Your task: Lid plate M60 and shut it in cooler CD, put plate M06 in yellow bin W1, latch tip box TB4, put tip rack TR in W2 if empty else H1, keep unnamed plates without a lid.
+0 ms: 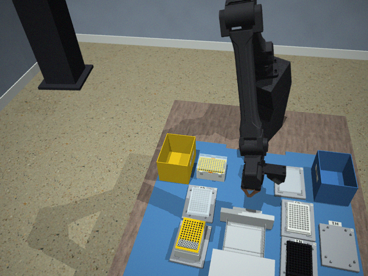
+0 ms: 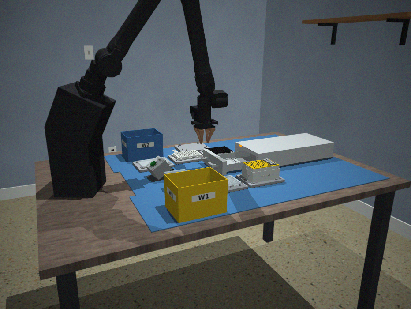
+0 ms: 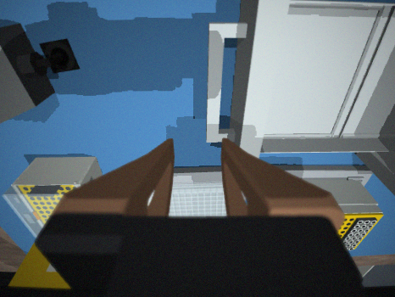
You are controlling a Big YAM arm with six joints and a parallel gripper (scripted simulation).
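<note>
The clear plate lid lies 19 cm to the left of my hand, 16 cm behind it and 12 cm below it. The rest, counted from my hand: cooler drawer: 15 cm ahead, 11 cm below, 2 cm to the right; white assay plate: 19 cm to the left, 12 cm below, 2 cm ahead; clear assay plate M06: 18 cm to the right, 12 cm below, 3 cm behind.
</note>
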